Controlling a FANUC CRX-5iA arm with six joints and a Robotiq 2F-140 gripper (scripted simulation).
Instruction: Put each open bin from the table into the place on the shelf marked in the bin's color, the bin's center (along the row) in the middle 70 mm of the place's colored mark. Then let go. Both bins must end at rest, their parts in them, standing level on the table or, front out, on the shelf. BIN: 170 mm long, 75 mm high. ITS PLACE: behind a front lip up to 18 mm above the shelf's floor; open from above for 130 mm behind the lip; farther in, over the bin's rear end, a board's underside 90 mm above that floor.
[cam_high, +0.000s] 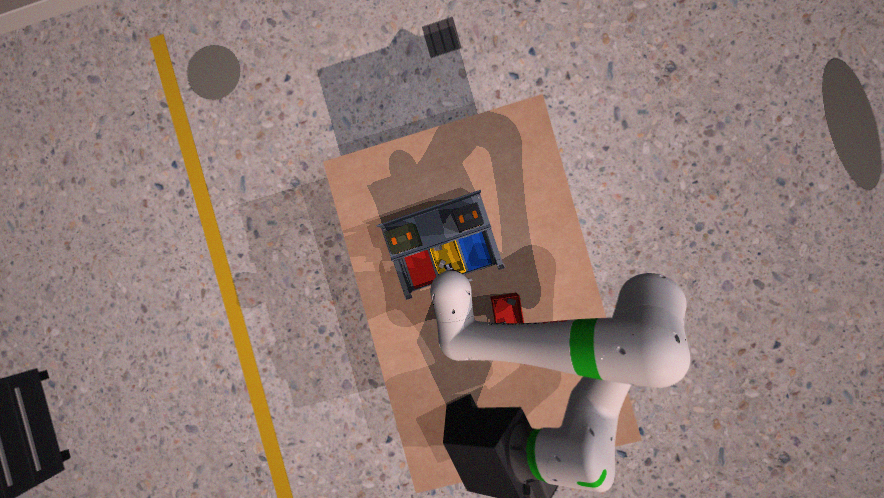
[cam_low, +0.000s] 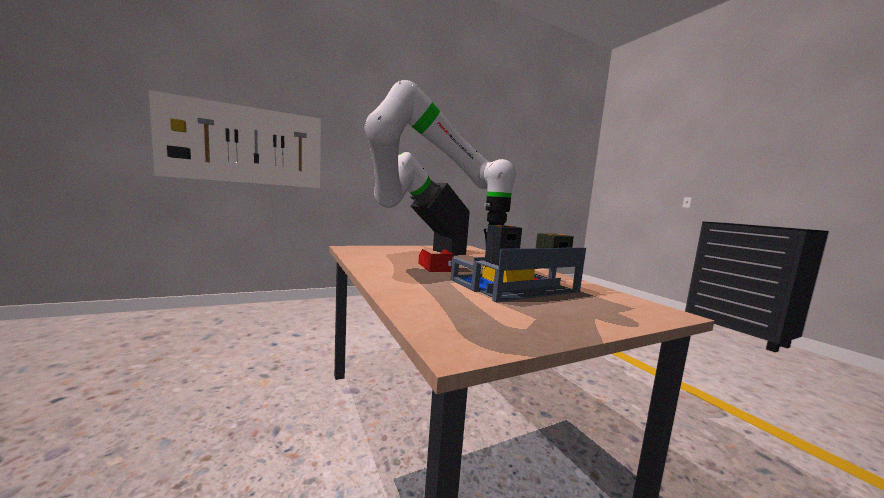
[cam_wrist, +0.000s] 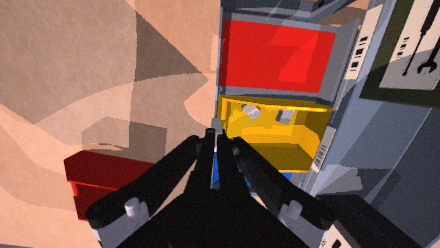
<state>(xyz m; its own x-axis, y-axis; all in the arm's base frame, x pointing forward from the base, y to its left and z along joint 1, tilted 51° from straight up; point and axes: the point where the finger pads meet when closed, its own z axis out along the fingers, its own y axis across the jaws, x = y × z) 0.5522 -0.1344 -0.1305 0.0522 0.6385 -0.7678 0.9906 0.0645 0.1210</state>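
The shelf lip lies 5 cm below my hand. Round my hand: black box 18 cm ahead, 12 cm to the right, 11 cm above; red bin 22 cm behind, 13 cm to the right, 2 cm below; yellow bin 9 cm ahead, 1 cm below.
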